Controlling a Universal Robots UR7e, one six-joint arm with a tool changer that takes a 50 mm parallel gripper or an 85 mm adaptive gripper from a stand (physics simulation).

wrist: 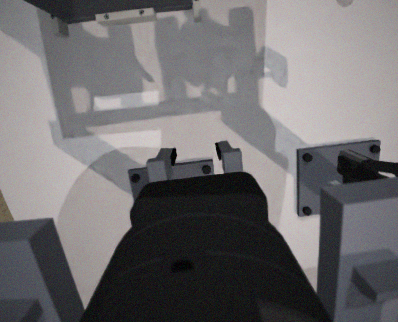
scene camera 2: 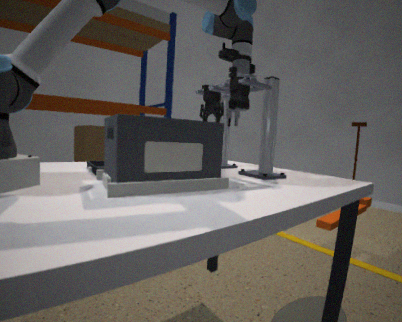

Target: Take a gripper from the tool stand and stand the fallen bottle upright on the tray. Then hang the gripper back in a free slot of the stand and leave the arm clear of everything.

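Frame: origin at the arm's base, x up, y back, z right, level; millimetres.
Seen in the pictures: hand, tool point: (scene camera 2: 240, 74).
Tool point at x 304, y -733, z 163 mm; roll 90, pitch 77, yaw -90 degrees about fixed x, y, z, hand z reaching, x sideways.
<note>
Offsets run from my tool point to a thing's top centre. "spot": to the spot under its first point.
My gripper (scene camera 2: 233, 120) (wrist: 196, 154), the parallel one, is at the arm's end at the tool stand (scene camera 2: 270, 130) (wrist: 370, 215). Its two fingers point down and stand apart with nothing between them. In the wrist view, grey stand arms rise on both sides of its body. Whether it is fully seated in the slot cannot be told. The adaptive gripper (scene camera 2: 212, 104) hangs in the stand to its left in the scene view. The bottle does not show in either view. A low dark edge @(spot: dy +425, dx -352, dz -261 mm) (scene camera 2: 94, 165) behind the grey box may be the tray's; most is hidden.
A large dark grey box @(dy +340, dx -201, dz -2 mm) (scene camera 2: 165, 131) (wrist: 120, 6) with a pale label stands on the white table (scene camera 2: 165, 245) in front of the stand. Bolted foot plates (scene camera 2: 262, 174) (wrist: 317, 187) carry the posts. A blue and orange shelf rack (scene camera 2: 170, 65) stands behind.
</note>
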